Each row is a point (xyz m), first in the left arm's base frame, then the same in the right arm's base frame.
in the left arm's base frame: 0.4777 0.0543 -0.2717
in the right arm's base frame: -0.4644 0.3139 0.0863
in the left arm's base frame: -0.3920 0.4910 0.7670
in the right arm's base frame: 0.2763 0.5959 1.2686
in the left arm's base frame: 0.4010 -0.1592 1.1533
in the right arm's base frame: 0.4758 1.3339 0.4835
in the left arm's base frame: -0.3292 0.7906 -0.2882
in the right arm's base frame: -0.5152 -0.1419 1.0779
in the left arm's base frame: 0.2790 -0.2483 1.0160
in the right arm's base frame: 0.5266 1.1425 0.4336
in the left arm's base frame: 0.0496 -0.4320 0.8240
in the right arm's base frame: 0.6678 0.8318 0.3514
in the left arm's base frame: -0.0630 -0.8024 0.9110
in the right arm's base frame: 1.0159 0.7908 0.1655
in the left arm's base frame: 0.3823 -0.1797 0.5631
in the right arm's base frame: 0.1845 0.8688 0.2646
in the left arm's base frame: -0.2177 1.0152 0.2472
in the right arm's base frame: -0.4360 0.3602 1.3799
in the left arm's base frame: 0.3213 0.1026 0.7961
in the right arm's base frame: 0.1583 1.0353 0.5952
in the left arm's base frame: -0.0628 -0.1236 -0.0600
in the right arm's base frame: 0.0567 0.1141 0.3254
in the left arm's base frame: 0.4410 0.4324 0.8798
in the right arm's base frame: -0.0763 1.2074 0.8084
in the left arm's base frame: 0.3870 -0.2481 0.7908
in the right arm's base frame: 0.3479 1.0392 0.2929
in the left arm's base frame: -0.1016 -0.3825 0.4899
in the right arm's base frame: 0.5392 0.4848 0.3507
